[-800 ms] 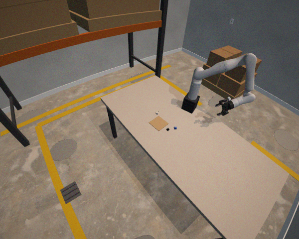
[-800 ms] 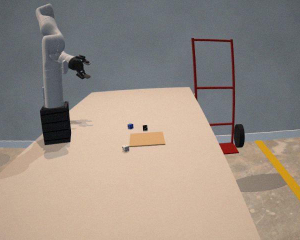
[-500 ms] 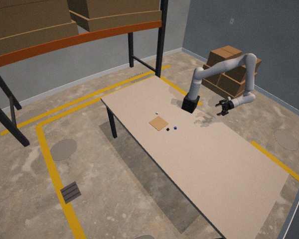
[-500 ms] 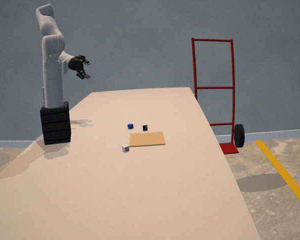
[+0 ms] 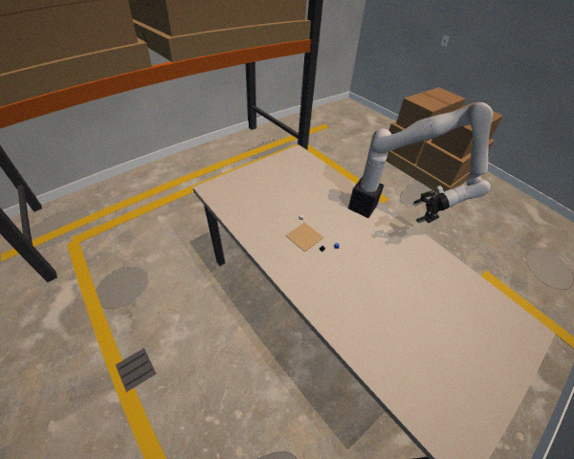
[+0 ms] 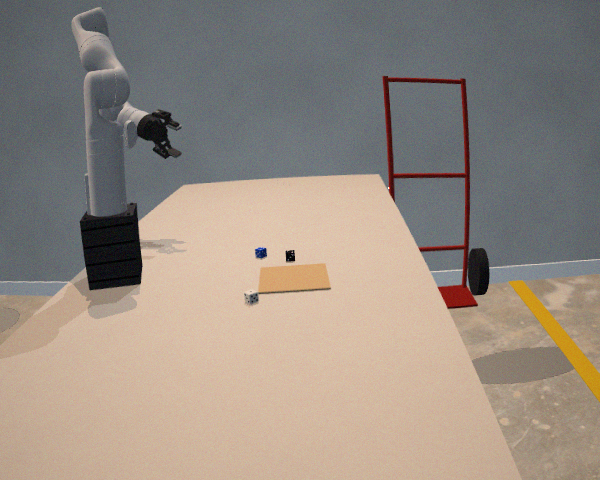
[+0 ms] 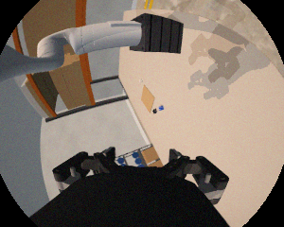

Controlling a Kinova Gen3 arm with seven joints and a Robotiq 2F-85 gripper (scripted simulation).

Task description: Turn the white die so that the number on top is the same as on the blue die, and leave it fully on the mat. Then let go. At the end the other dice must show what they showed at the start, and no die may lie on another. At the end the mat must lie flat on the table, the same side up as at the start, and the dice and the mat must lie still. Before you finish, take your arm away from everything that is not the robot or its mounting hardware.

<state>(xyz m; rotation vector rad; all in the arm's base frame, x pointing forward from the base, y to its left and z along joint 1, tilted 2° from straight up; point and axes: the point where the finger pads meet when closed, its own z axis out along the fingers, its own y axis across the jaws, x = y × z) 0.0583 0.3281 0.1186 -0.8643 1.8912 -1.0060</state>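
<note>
Right now my hand is 35 cm short of the tan mat, 32 cm to the left of it and 27 cm above it. Round my hand: blue die: 26 cm below, 26 cm ahead, 18 cm to the right; then white die: 44 cm to the right, 29 cm ahead, 26 cm below; then black die: 33 cm ahead, 26 cm below, 21 cm to the right.
</note>
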